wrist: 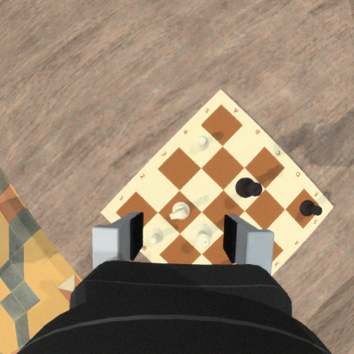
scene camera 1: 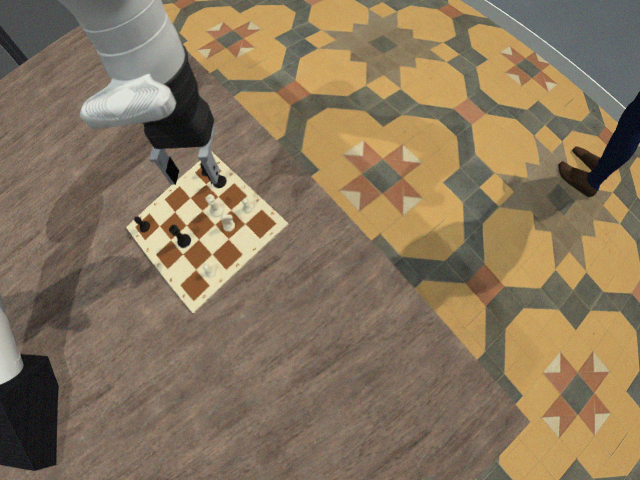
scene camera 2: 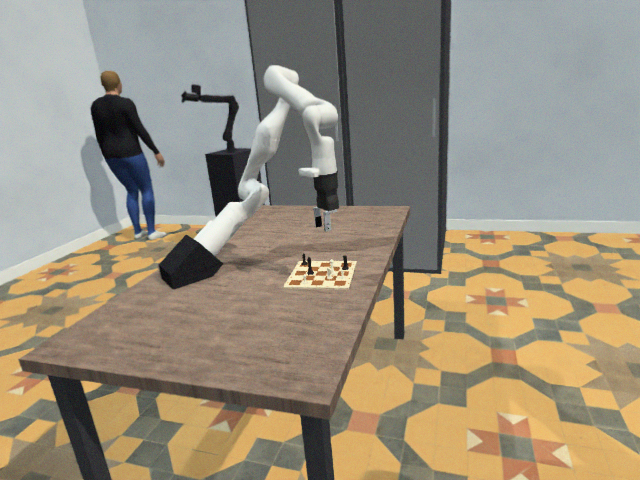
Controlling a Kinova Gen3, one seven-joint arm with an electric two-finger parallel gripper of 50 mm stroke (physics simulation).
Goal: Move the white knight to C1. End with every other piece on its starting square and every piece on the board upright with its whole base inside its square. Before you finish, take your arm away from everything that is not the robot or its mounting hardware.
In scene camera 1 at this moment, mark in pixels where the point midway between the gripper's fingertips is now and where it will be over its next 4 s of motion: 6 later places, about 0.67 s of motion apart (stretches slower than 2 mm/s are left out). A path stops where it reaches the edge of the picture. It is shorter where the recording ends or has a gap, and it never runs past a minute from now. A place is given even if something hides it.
The gripper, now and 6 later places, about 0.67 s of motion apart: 194,177; 209,201; 221,219; 223,223; 219,190; 227,194; 228,198
